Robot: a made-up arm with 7 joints. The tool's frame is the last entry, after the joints. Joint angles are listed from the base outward.
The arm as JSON. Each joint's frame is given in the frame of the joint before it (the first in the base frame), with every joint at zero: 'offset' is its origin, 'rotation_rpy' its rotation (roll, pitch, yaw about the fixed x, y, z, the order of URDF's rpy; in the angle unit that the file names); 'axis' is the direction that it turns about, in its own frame. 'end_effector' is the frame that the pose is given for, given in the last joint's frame.
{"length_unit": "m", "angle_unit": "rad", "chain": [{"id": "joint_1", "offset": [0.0, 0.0, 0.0], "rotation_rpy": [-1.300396, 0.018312, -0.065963], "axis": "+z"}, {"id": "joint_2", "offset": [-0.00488, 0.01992, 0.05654], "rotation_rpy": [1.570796, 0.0, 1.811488], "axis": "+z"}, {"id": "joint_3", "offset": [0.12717, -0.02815, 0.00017], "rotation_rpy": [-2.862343, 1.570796, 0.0], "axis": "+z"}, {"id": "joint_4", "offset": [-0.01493, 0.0, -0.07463], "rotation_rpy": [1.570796, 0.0, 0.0], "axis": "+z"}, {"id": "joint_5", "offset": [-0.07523, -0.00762, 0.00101], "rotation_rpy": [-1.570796, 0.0, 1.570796], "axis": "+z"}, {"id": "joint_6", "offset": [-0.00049, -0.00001, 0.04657], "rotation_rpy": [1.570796, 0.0, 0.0], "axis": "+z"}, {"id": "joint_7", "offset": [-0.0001, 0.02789, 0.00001], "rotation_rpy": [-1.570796, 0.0, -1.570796], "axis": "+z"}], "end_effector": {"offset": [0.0, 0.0, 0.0], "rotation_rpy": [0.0, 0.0, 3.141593]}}
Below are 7 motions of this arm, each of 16 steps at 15 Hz.
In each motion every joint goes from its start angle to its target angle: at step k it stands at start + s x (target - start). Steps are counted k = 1, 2, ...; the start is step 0. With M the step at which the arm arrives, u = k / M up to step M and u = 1 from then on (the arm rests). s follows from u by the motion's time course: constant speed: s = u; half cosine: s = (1 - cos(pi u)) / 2; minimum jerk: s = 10 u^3 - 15 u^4 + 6 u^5.
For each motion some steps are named. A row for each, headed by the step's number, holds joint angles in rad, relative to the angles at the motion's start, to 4 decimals.
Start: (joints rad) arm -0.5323 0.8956 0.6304 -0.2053 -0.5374 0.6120 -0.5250
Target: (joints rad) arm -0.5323 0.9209 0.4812 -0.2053 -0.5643 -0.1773 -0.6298
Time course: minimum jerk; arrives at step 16
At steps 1, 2, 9, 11, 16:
1: 0.0000 0.0001 -0.0003 0.0000 -0.0001 -0.0018 -0.0002
2: 0.0000 0.0004 -0.0024 0.0000 -0.0004 -0.0127 -0.0017
9: 0.0000 0.0156 -0.0919 0.0000 -0.0166 -0.4862 -0.0646
11: 0.0000 0.0207 -0.1223 0.0000 -0.0221 -0.6472 -0.0859
16: 0.0000 0.0253 -0.1492 0.0000 -0.0269 -0.7893 -0.1048

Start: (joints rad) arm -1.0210 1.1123 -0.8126 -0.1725 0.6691 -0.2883 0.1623
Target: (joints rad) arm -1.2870 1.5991 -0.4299 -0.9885 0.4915 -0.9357 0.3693
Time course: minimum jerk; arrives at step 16
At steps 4, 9, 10, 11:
4: -0.0275 0.0504 0.0396 -0.0845 -0.0184 -0.0670 0.0214
9: -0.1638 0.2999 0.2357 -0.5026 -0.1094 -0.3988 0.1275
10: -0.1928 0.3528 0.2774 -0.5914 -0.1287 -0.4692 0.1500
11: -0.2181 0.3992 0.3138 -0.6691 -0.1456 -0.5309 0.1697

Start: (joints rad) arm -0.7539 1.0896 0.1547 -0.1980 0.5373 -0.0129 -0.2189
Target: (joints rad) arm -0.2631 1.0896 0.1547 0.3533 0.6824 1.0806 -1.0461
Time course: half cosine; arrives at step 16
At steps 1, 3, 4, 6, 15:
1: 0.0047 0.0000 0.0000 0.0053 0.0014 0.0105 -0.0079
3: 0.0414 0.0000 0.0000 0.0465 0.0122 0.0921 -0.0697
4: 0.0719 0.0000 0.0000 0.0807 0.0212 0.1601 -0.1211
6: 0.1515 0.0000 0.0000 0.1702 0.0448 0.3375 -0.2553
15: 0.4861 0.0000 0.0000 0.5460 0.1437 1.0830 -0.8193

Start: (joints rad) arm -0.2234 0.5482 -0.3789 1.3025 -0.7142 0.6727 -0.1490
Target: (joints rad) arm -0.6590 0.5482 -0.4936 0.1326 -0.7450 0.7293 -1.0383
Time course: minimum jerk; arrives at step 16
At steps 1, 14, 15, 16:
1: -0.0010 0.0000 -0.0003 -0.0026 -0.0001 0.0001 -0.0020
14: -0.4286 0.0000 -0.1129 -1.1511 -0.0303 0.0557 -0.8750
15: -0.4346 0.0000 -0.1144 -1.1673 -0.0307 0.0565 -0.8873
16: -0.4356 0.0000 -0.1147 -1.1699 -0.0308 0.0566 -0.8893

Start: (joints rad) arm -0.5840 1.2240 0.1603 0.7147 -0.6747 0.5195 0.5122
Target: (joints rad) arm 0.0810 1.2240 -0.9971 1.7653 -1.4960 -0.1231 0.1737
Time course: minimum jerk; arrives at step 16
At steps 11, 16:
11: 0.5453 0.0000 -0.9491 0.8615 -0.6735 -0.5269 -0.2776
16: 0.6650 0.0000 -1.1574 1.0506 -0.8213 -0.6426 -0.3385

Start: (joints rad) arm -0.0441 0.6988 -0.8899 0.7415 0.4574 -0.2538 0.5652
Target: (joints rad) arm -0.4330 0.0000 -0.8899 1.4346 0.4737 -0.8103 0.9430
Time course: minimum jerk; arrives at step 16
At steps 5, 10, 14, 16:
5: -0.0700 -0.1258 0.0000 0.1248 0.0029 -0.1002 0.0680
10: -0.2819 -0.5065 0.0000 0.5024 0.0118 -0.4033 0.2738
14: -0.3827 -0.6876 0.0000 0.6820 0.0160 -0.5476 0.3717
16: -0.3889 -0.6988 0.0000 0.6931 0.0163 -0.5565 0.3778

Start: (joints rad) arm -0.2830 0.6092 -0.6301 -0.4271 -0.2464 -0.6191 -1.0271
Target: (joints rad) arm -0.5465 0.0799 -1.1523 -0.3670 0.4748 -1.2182 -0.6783
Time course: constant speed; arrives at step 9
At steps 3, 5, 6, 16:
3: -0.0878 -0.1764 -0.1741 0.0200 0.2404 -0.1997 0.1163
5: -0.1464 -0.2941 -0.2901 0.0334 0.4007 -0.3328 0.1938
6: -0.1757 -0.3529 -0.3481 0.0401 0.4808 -0.3994 0.2325
16: -0.2635 -0.5293 -0.5222 0.0601 0.7212 -0.5991 0.3488

